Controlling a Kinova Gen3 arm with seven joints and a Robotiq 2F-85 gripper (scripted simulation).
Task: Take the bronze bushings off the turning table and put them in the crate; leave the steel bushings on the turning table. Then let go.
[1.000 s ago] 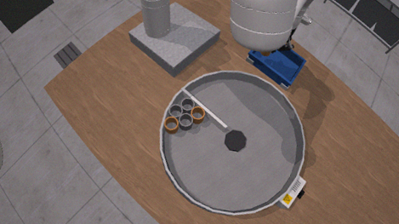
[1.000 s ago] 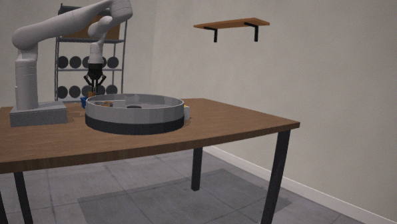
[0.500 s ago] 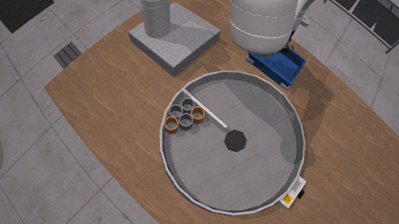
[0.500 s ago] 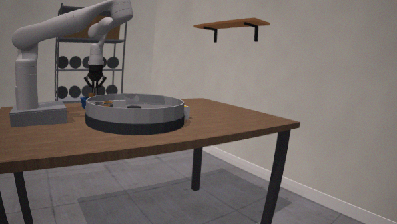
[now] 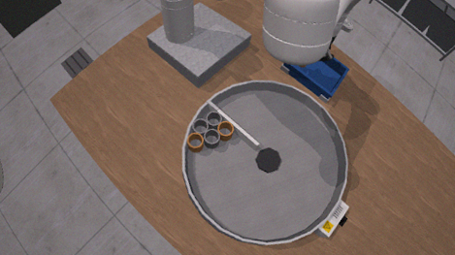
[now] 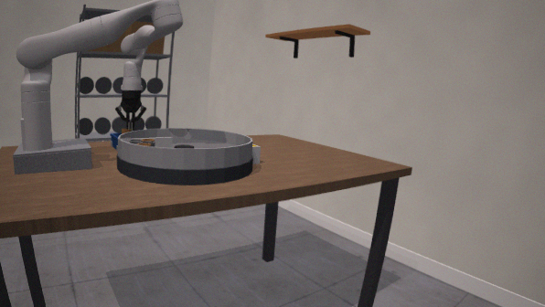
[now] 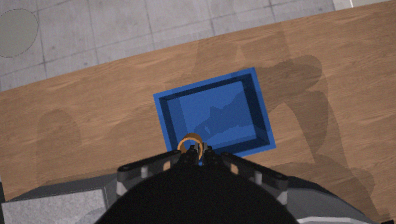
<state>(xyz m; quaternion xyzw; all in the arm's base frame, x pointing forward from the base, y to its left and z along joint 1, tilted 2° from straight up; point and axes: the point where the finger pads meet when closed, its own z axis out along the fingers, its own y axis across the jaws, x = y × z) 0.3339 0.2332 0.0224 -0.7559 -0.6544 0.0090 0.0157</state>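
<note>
Now: hand 60 mm above the blue crate, 40 mm to the right of it and 30 mm short of it. Round my hand: grey turning table (310 mm to the right, 130 mm ahead, 30 mm below).
</note>
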